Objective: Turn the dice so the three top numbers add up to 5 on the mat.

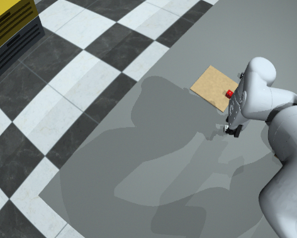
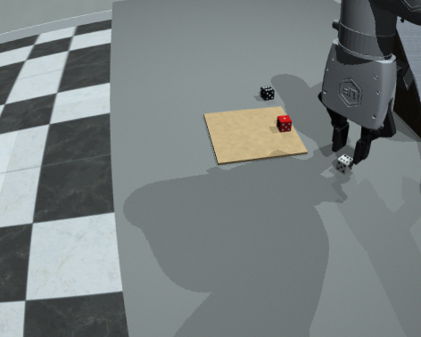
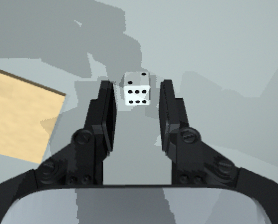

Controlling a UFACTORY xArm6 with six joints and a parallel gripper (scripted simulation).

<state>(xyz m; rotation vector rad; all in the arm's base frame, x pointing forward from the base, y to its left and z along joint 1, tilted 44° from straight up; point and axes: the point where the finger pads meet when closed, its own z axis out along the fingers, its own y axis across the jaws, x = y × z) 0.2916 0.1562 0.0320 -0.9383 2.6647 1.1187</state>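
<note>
The white die is 1 cm ahead of my hand and 4 cm below it. The rest, counted from my hand: red die 8 cm ahead, 11 cm to the right, 3 cm below; then tan mat 13 cm ahead, 10 cm to the right, 4 cm below; then black die 8 cm ahead, 22 cm to the right, 4 cm below.
</note>
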